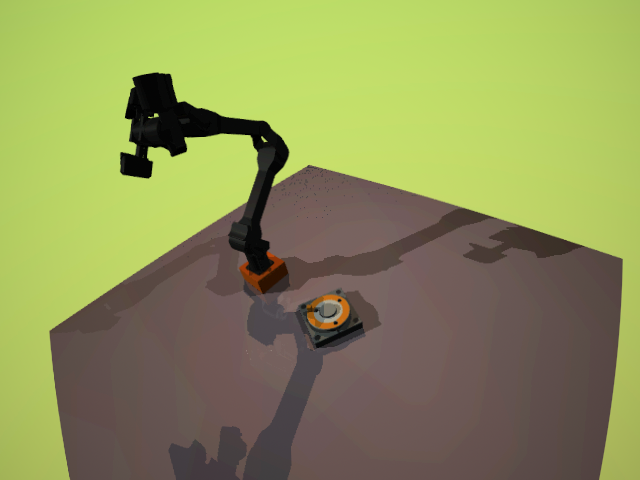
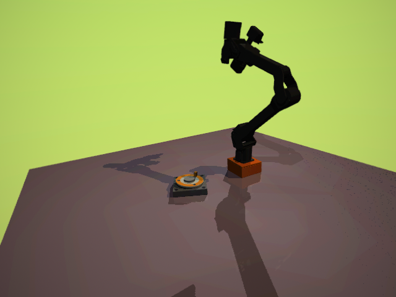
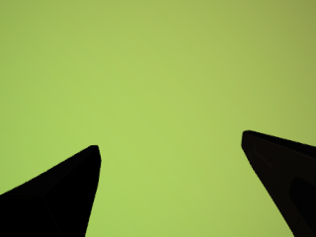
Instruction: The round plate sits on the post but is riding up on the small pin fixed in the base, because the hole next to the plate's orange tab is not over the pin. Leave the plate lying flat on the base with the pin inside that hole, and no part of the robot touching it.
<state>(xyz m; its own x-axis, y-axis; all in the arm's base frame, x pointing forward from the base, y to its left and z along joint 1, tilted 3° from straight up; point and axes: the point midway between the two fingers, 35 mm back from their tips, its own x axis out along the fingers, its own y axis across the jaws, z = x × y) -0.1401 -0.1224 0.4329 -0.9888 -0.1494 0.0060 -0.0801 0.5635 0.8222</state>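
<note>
Right now the round plate is 43 cm ahead of my gripper tip, 8 cm to the left of it and 45 cm below it. Round my gripper tip: square base 45 cm ahead, 9 cm to the left, 46 cm below.
</note>
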